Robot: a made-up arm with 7 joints.
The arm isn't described. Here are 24 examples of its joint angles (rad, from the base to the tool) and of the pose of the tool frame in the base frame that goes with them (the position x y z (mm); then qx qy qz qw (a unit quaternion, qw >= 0)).
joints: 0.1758 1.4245 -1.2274 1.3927 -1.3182 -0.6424 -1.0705
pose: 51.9 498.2 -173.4 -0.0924 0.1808 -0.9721 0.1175
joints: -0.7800 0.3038 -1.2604 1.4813 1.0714 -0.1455 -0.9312
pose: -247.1 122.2 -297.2 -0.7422 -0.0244 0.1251 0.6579
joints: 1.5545 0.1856 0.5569 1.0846 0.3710 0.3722 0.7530
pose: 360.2 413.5 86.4 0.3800 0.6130 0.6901 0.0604
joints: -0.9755 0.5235 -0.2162 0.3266 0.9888 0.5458 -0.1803
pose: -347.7 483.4 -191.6 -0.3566 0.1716 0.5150 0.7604
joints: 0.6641 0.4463 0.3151 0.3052 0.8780 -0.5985 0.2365
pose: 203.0 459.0 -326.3 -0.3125 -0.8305 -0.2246 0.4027
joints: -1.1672 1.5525 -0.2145 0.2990 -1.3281 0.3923 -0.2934
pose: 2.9 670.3 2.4 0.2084 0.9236 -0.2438 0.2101
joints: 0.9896 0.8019 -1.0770 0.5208 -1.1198 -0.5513 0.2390
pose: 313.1 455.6 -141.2 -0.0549 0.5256 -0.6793 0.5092
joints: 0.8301 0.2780 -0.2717 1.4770 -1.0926 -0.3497 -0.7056
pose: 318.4 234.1 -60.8 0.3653 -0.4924 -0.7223 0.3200
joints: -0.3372 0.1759 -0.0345 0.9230 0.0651 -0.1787 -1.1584
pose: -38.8 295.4 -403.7 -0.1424 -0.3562 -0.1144 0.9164
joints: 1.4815 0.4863 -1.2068 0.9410 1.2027 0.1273 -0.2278
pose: 428.9 309.8 45.9 -0.4912 -0.4646 -0.5860 0.4467
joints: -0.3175 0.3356 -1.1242 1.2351 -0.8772 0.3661 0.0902
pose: -70.8 145.1 -350.1 -0.4071 0.3838 -0.7250 0.4016
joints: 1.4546 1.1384 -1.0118 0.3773 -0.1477 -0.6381 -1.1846
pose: 209.6 617.4 37.7 0.4568 -0.4847 -0.4521 0.5933
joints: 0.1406 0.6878 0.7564 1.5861 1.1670 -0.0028 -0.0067
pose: 69.6 553.2 -110.5 -0.2731 -0.8392 -0.4026 0.2430
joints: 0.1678 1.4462 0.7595 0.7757 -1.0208 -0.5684 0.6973
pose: 16.9 627.6 148.6 -0.0629 0.2553 -0.4168 0.8701
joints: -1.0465 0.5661 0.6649 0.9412 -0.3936 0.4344 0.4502
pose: -208.6 533.2 -149.2 -0.4869 0.2343 0.1206 0.8328
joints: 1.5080 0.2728 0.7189 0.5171 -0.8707 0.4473 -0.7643
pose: 404.9 395.8 33.3 -0.0473 -0.6459 -0.0533 0.7601
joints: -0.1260 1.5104 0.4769 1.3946 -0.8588 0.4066 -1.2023
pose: 131.0 533.8 133.5 0.7845 -0.1211 -0.3628 0.4881
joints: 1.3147 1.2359 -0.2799 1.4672 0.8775 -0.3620 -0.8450
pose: 120.7 527.3 166.9 0.1228 -0.8866 -0.4206 0.1481
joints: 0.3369 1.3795 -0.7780 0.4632 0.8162 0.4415 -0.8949
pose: 48.7 672.3 -28.9 0.1759 -0.1206 0.0697 0.9745
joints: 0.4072 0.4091 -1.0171 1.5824 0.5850 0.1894 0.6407
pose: 242.7 198.5 -247.4 -0.7673 0.0664 -0.6327 0.0810
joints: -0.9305 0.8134 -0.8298 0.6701 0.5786 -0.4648 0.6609
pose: -239.0 525.3 -231.9 -0.8634 0.2615 -0.0838 0.4232
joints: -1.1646 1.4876 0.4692 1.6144 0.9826 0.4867 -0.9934
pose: 158.3 530.5 -29.7 -0.1186 -0.1239 -0.2445 0.9544
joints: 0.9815 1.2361 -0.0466 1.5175 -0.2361 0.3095 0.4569
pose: 95.1 499.5 151.5 0.0515 -0.2586 -0.6067 0.7499
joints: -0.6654 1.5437 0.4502 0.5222 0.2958 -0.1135 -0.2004
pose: 55.1 668.8 108.0 0.0228 -0.0757 -0.2896 0.9539
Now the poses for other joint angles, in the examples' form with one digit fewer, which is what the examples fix.
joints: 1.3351 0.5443 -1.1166 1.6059 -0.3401 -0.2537 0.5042
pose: 315 206 56 0.082 0.124 -0.968 0.202
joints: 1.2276 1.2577 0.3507 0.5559 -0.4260 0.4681 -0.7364
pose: 47 657 65 0.273 -0.548 0.160 0.774
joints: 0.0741 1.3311 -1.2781 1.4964 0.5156 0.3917 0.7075
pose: 88 493 -187 -0.751 0.410 -0.218 0.469
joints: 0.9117 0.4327 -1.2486 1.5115 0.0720 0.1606 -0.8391
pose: 309 159 -137 -0.151 -0.409 -0.781 0.448
